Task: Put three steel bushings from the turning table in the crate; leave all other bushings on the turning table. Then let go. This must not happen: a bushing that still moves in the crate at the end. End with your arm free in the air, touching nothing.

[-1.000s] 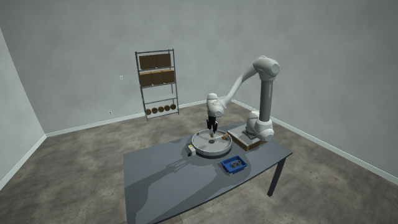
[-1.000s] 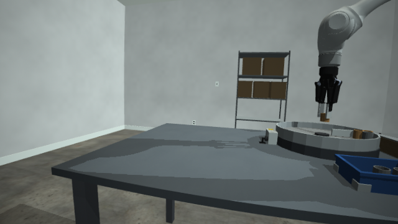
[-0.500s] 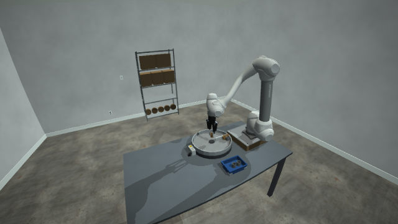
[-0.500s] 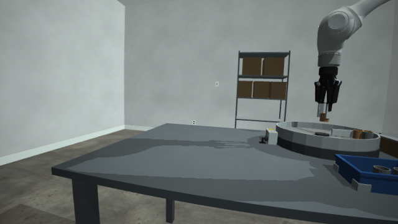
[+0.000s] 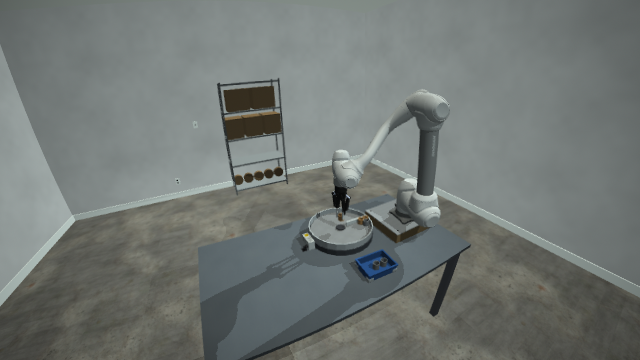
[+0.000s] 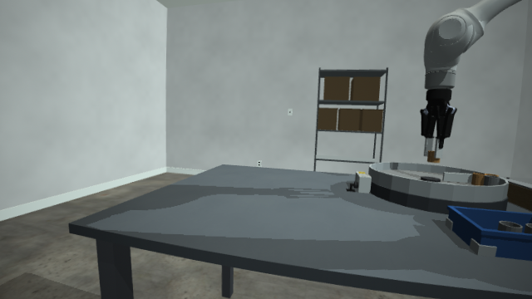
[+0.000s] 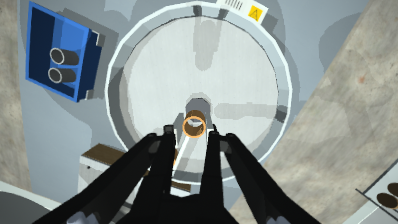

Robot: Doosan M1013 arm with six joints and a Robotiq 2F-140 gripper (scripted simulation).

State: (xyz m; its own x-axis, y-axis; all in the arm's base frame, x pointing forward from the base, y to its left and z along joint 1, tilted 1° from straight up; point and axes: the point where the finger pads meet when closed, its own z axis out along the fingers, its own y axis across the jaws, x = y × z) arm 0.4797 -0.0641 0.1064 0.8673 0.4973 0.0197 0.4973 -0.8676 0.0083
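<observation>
Now: hand 10 mm to the left of the turning table and 120 mm above it. Round my hand: blue crate 60 mm behind, 370 mm to the left, 150 mm below.
</observation>
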